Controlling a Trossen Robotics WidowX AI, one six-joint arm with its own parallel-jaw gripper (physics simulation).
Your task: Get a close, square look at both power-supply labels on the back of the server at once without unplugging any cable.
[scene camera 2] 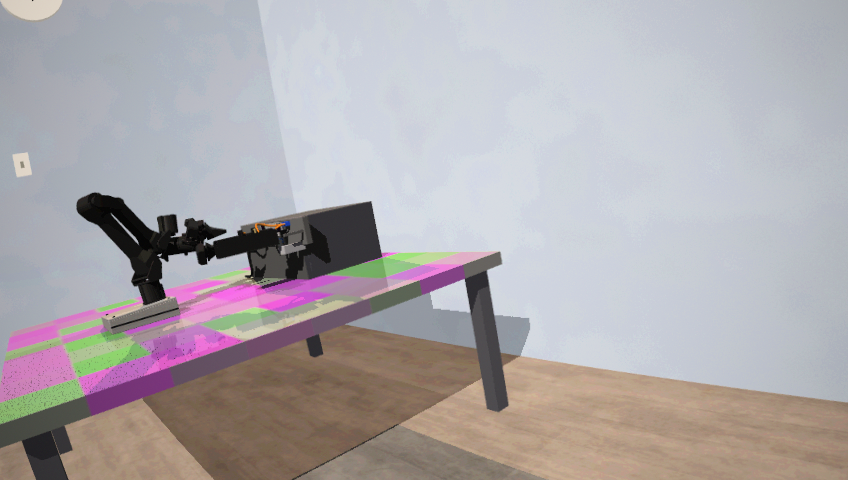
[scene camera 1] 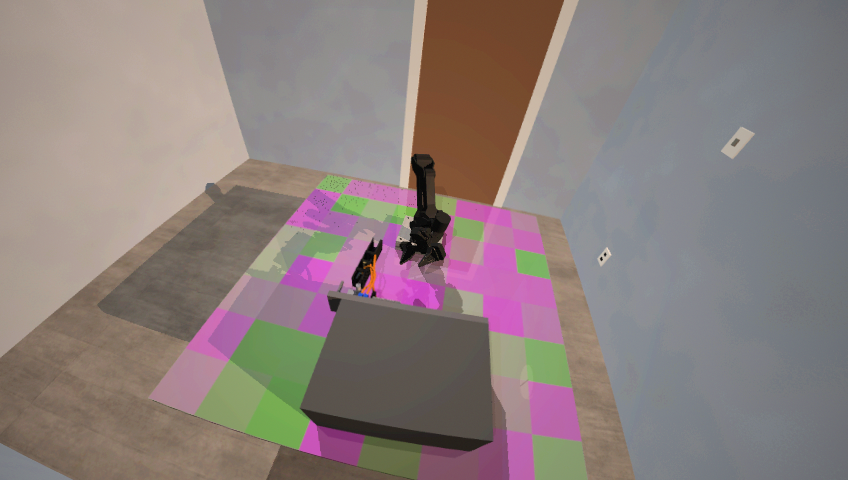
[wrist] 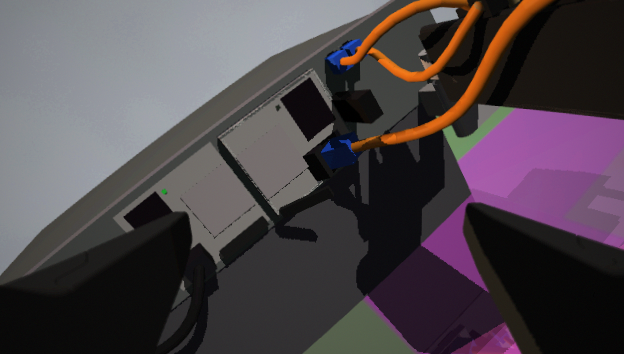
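Seen in the pictures: gripper, fingertip midpoint: (scene camera 1: 409, 265) (wrist: 328, 222); arm's base at its link origin: (scene camera 2: 154, 301).
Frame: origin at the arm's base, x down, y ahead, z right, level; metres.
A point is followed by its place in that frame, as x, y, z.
Observation:
The server is a dark grey box (scene camera 1: 404, 368) {-0.158, 0.637, -0.081} (scene camera 2: 351, 237) {-0.050, 0.668, 0.134} on the table, its back toward the arm. In the wrist view, two pale power supplies sit side by side on its back. The left label (wrist: 218, 200) {-0.115, 0.451, -0.051} and right label (wrist: 272, 157) {-0.118, 0.444, -0.001} are faint blank rectangles, both slanted and seen obliquely; no text is readable. A green light (wrist: 164, 192) {-0.144, 0.449, -0.077} shows on the left supply. A black cord (wrist: 198, 280) {-0.088, 0.420, -0.094} is plugged in below it. My gripper (scene camera 1: 414, 262) {-0.137, 0.282, -0.015} (scene camera 2: 217, 242) {-0.137, 0.282, -0.015} (wrist: 328, 222) {-0.137, 0.282, -0.015} is open and empty, short of the back. Its left finger covers the left supply's lower-left part.
A black cable arm (scene camera 1: 364, 261) {-0.142, 0.316, 0.136} (scene camera 2: 245, 243) {-0.116, 0.281, 0.150} (wrist: 555, 65) {-0.115, 0.299, 0.113} sticks out from the back, close beside the gripper. Orange cables (scene camera 1: 373, 273) {-0.117, 0.337, 0.097} (scene camera 2: 270, 226) {-0.147, 0.403, 0.082} (wrist: 470, 95) {-0.110, 0.340, 0.094} run along it to blue plugs; one plug (wrist: 340, 150) {-0.096, 0.428, 0.041} is beside the right supply. The table (scene camera 1: 535, 261) {0.048, -0.073, -0.587} (scene camera 2: 416, 261) {0.048, 0.726, 0.397} is checkered.

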